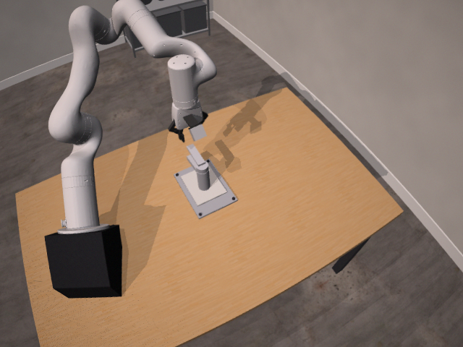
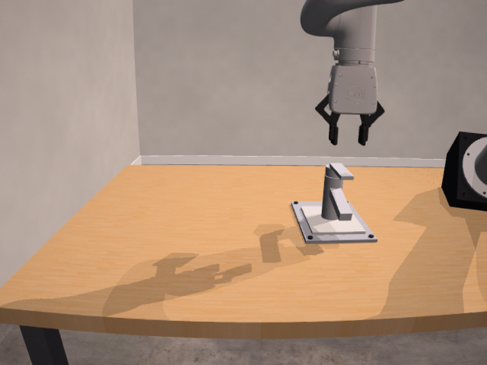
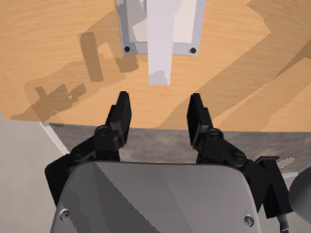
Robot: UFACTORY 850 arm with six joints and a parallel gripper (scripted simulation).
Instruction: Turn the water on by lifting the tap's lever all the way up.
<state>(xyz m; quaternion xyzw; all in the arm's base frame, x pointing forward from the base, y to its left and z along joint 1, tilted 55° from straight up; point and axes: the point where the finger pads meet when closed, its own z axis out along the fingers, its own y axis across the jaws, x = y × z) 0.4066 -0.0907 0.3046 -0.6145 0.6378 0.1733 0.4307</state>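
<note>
Now: hand 100 mm above the tap lever, 60 mm to the left of it and 10 mm short of it.
</note>
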